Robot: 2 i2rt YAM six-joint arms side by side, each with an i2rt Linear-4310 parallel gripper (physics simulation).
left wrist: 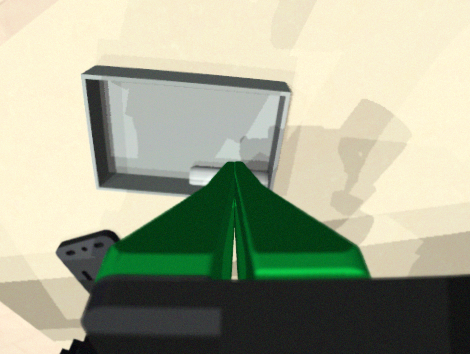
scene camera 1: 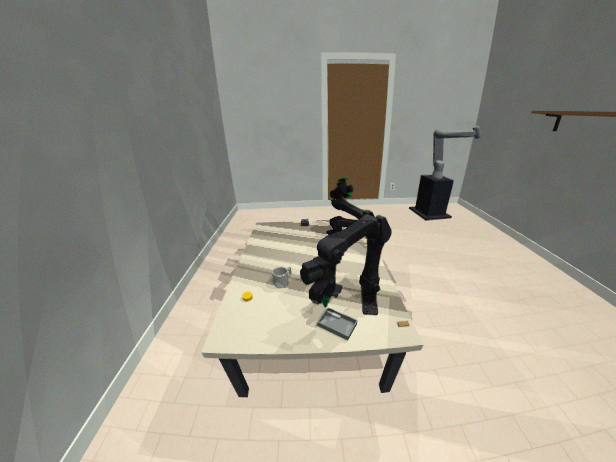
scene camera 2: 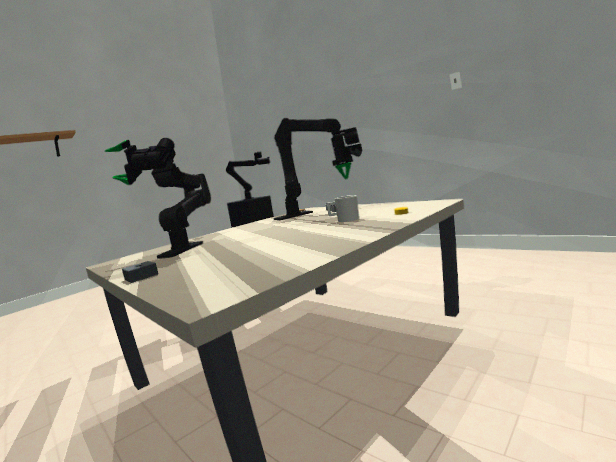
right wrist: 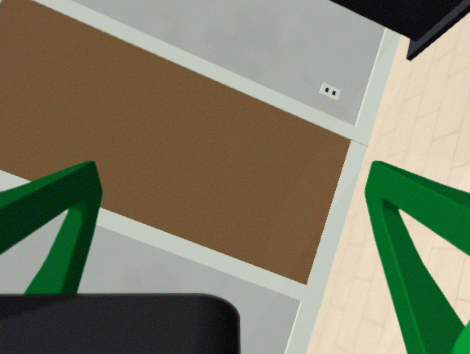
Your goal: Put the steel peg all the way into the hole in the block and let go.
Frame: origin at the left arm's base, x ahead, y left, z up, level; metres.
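Seen in the pictures: left gripper, fingertip midpoint: (left wrist: 234, 175) (scene camera 1: 325, 306) (scene camera 2: 346, 179); right gripper, fingertip midpoint: (scene camera 1: 350, 184) (scene camera 2: 109, 164) (right wrist: 233, 176); left arm's base at its link origin: (scene camera 1: 368, 299) (scene camera 2: 293, 216); right arm's base at its link origin: (scene camera 2: 181, 250).
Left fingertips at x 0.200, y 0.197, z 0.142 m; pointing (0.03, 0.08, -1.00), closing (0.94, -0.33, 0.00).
Offsets run from my left fingertips to a thing's middle. Level surfaces: height alone.
The steel peg @[0.032 m back, 0.075 m right, 0.131 m down] (left wrist: 200, 176) lies flat in the grey tray @[0.050 m back, 0.027 m right, 0.128 m down] (left wrist: 187, 77) (scene camera 1: 349, 334), along one wall; the fingers hide part of it in the left wrist view. The dark block @[0.247 m ahead, 0.996 m right, 0.126 m down] (scene camera 1: 304, 222) (scene camera 2: 140, 271) stands at the far end of the table, near a corner; its hole is too small to make out clearly. My left gripper (left wrist: 234, 175) (scene camera 2: 346, 177) (scene camera 1: 325, 303) is shut and empty, pointing down above the table, high over the tray's near side. My right gripper (right wrist: 233, 176) (scene camera 2: 116, 163) is wide open and empty, raised and facing away from the table, far from the peg.
A grey mug @[0.252 m ahead, 0.277 m right, 0.094 m down] (scene camera 1: 281, 278) (scene camera 2: 348, 208) stands on the table @[0.142 m down] (scene camera 1: 260, 340) (scene camera 2: 260, 292), with a yellow disc @[0.406 m ahead, 0.138 m right, 0.132 m down] (scene camera 1: 247, 296) (scene camera 2: 401, 211) beyond it. An orange-brown piece @[0.340 m back, 0.052 m right, 0.138 m down] (scene camera 1: 403, 324) lies near the table's right edge in scene camera 1. Another arm on a black pedestal (scene camera 1: 434, 196) stands away from the table.
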